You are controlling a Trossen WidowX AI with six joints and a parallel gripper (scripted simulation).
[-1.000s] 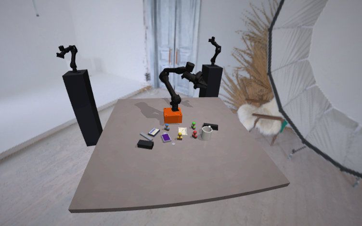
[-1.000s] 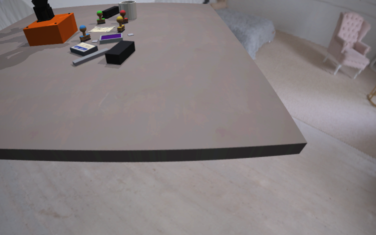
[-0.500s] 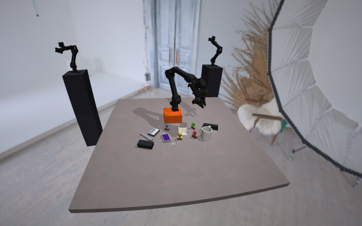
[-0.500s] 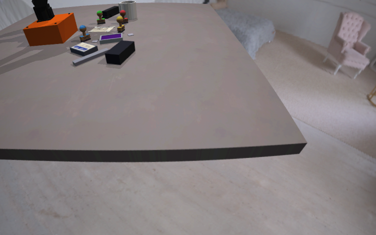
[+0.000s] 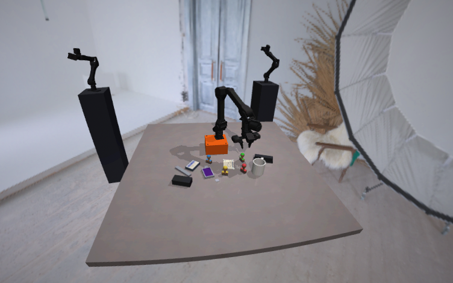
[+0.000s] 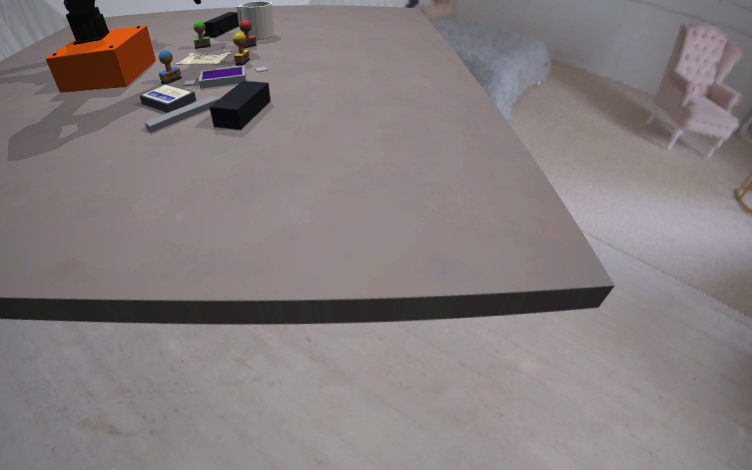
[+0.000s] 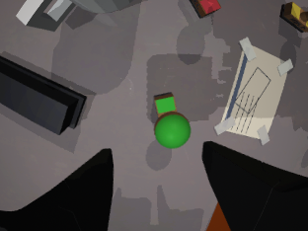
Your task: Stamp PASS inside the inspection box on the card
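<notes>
Right now the green-knobbed stamp is 90 mm below my gripper tip, 10 mm to the right of it and 10 mm behind it. Also, from my gripper tip: white card 120 mm to the right, 110 mm below; white mug 120 mm ahead, 80 mm below, 50 mm to the left; red-knobbed stamp 110 mm ahead, 90 mm below, 50 mm to the right.
</notes>
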